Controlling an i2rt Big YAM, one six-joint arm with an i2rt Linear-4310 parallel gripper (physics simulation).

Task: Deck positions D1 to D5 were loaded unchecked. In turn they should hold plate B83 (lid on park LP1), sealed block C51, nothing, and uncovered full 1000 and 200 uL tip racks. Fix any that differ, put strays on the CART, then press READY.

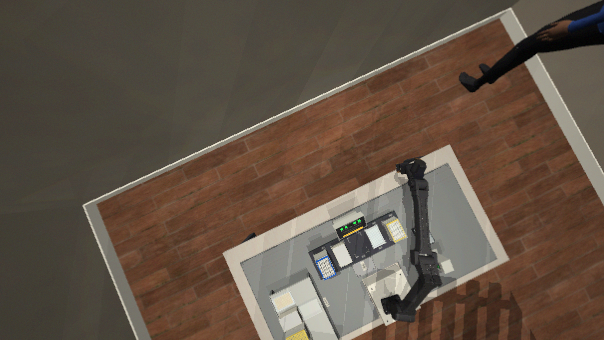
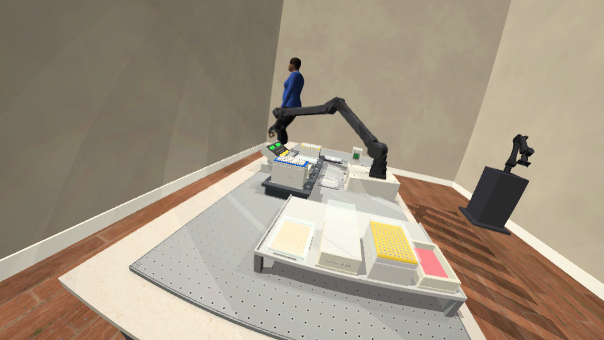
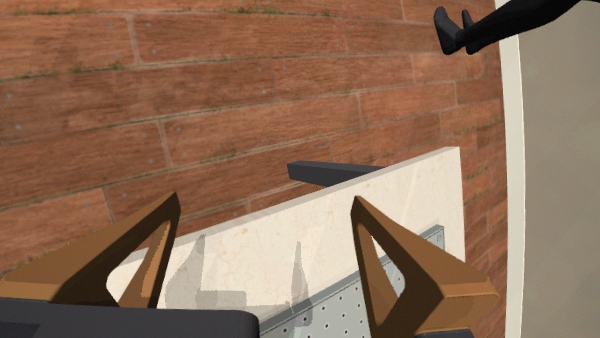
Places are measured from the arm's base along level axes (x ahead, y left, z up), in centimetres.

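Pixels of known places: gripper, fingertip midpoint: (image 1: 406, 160) (image 2: 273, 134) (image 3: 267, 202); arm's base, link origin: (image 1: 391, 303) (image 2: 377, 175).
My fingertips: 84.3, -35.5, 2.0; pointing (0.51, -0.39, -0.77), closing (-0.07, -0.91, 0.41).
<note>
For each thing: its top centre in the pictures, then the offset to it from my fingertips, as dx, dy, dz. "*": a spot on its surface instead.
- blue-topped tip rack, top centre: (image 2: 291, 159) (image 1: 325, 268) -48.7, +69.1, +5.0
- plain white block, top centre: (image 1: 342, 255) -46.7, +56.9, -0.6
- pale plate-like item, top centre: (image 2: 306, 157) (image 1: 375, 237) -42.5, +32.5, -3.4
- yellow-topped rack, top centre: (image 2: 311, 145) (image 1: 397, 231) -40.5, +20.2, +2.3
- cream-welled plate, top centre: (image 2: 293, 233) (image 1: 283, 302) -64.7, +100.8, -2.2
- yellow tip rack, top centre: (image 2: 393, 236) -86.0, +97.3, +3.1
- yellow strip, surface spot: (image 2: 277, 148) (image 1: 350, 227) * -30.5, +47.8, +2.2
- clear parking tray, top centre: (image 2: 329, 179) (image 1: 363, 266) -60.9, +44.4, -8.5
- pink-bottomed bin, top centre: (image 2: 431, 258) -96.7, +95.5, -0.8
- small green-screened device, surface spot: (image 2: 356, 154) * -69.2, +1.1, -0.6
My gripper (image 1: 399, 168) (image 2: 271, 133) (image 3: 267, 202) is open and empty, high over the table's long edge, beyond the deck. The dark deck (image 1: 361, 250) (image 2: 271, 188) holds a blue-topped tip rack (image 1: 326, 268) (image 2: 289, 173) at one end, then a plain white block (image 1: 342, 255), a bare position, a pale plate-like item (image 1: 375, 236) and a yellow-topped rack (image 1: 396, 230) (image 2: 311, 147) at the other end. Position labels are too small to read. A raised white stand (image 2: 365, 283) holds a cream-welled plate (image 1: 283, 301) (image 2: 293, 238), a white block (image 2: 340, 247) and a yellow tip rack (image 1: 297, 336) (image 2: 392, 242).
A panel with green lights and a yellow strip (image 1: 351, 226) (image 2: 277, 148) stands beside the deck. A clear parking tray (image 1: 364, 266) (image 2: 331, 181) lies between deck and arm base. A pink-bottomed bin (image 2: 432, 263) sits on the stand. A small green-screened device (image 2: 356, 154) stands beyond the base. A person (image 1: 520, 55) (image 2: 293, 87) is nearby.
</note>
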